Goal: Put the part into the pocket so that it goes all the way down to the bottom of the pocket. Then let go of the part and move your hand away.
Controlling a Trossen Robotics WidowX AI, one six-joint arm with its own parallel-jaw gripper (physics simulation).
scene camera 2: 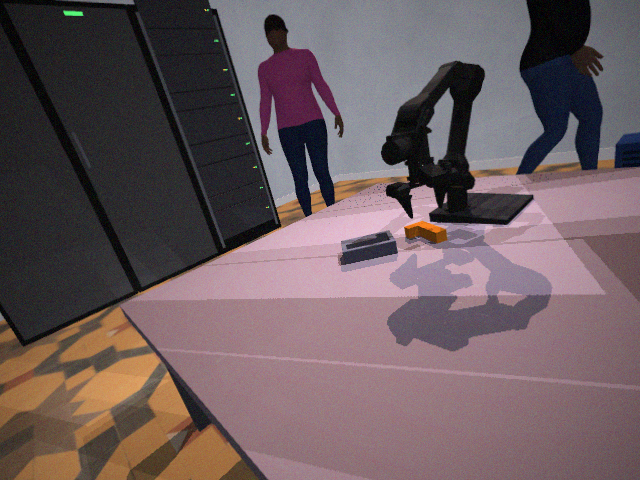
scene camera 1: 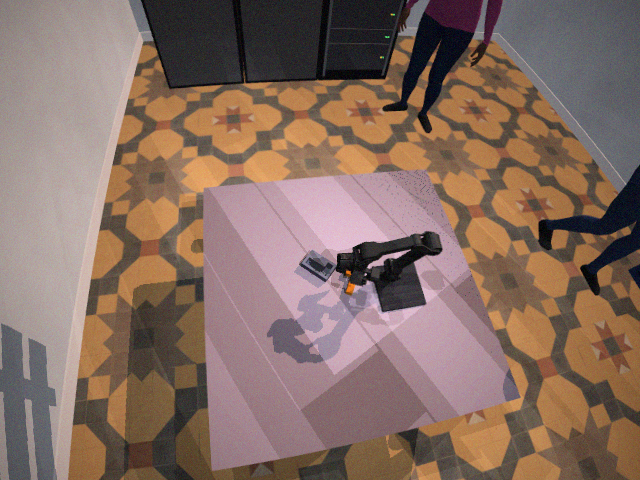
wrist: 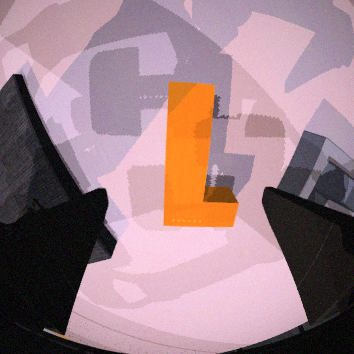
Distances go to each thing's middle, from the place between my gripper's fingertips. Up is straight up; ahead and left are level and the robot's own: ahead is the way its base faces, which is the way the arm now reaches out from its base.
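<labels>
Going by their middles, the orange part (wrist: 187,202) is the nearest to my hand of the things named here, and it sits 5 cm below my hand. Then there is the grey pocket block (wrist: 313,172), which from my hand is 13 cm to the right and 12 cm ahead, and 5 cm below.
</labels>
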